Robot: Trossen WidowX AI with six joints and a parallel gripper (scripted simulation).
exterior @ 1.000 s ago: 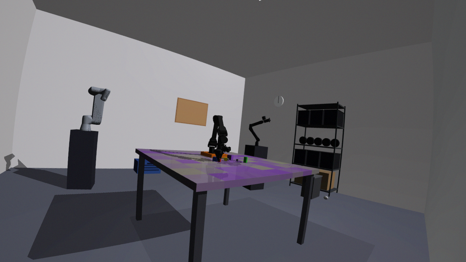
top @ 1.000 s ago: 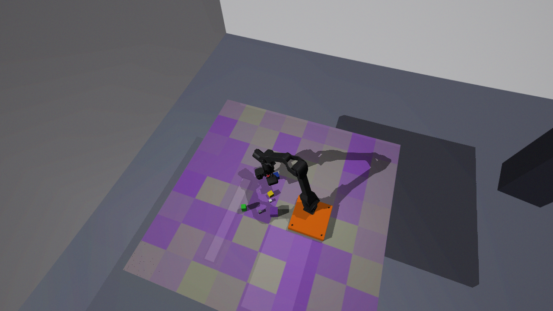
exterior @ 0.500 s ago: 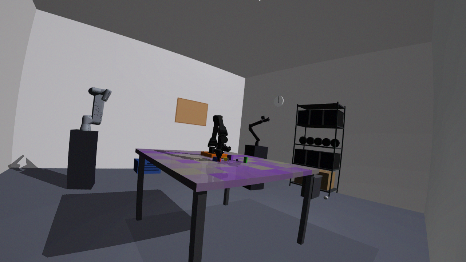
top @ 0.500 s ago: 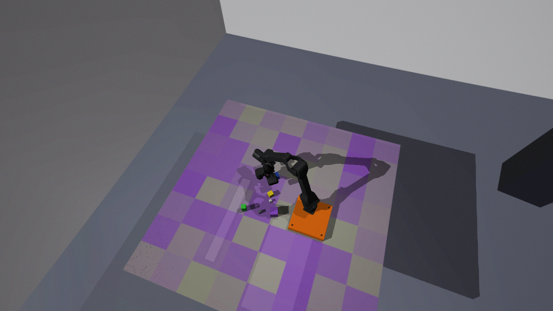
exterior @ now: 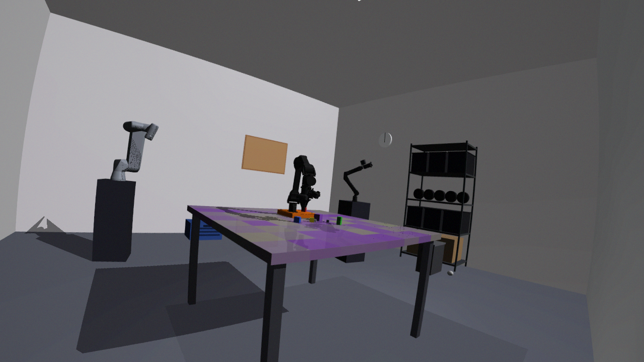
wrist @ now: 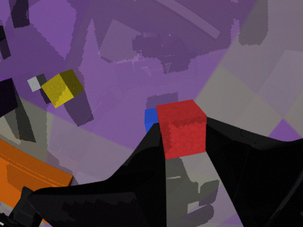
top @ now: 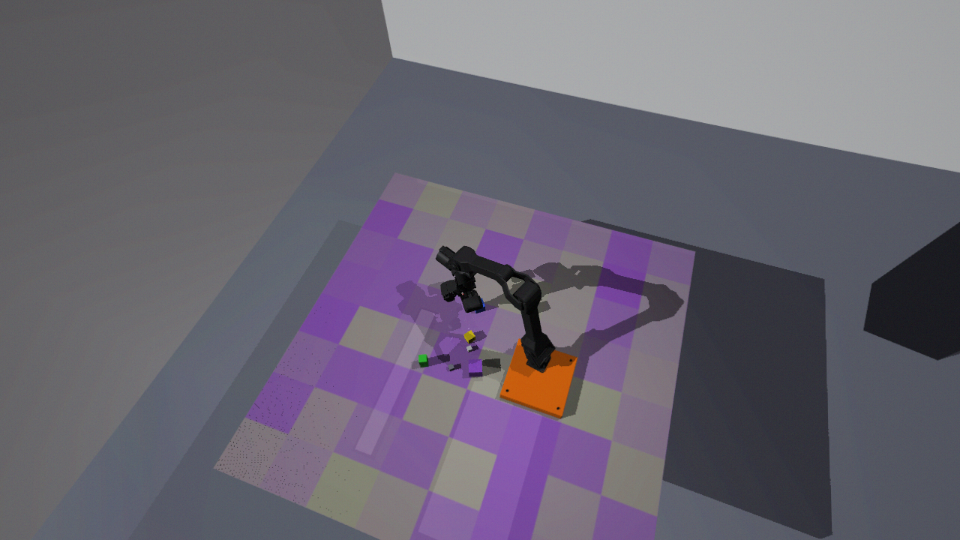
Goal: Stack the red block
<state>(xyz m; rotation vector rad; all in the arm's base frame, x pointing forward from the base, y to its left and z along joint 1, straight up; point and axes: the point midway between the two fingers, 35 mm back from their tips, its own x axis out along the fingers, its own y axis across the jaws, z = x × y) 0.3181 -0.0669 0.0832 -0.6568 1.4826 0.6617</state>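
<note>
The blue block is 6 cm below my gripper tip, 3 cm behind it and 2 cm to the right of it. Round my gripper tip: yellow block: 10 cm to the left, 7 cm below, 7 cm behind; then red block: right at my gripper tip; then purple block: 19 cm to the left, 14 cm behind, 6 cm below.
</note>
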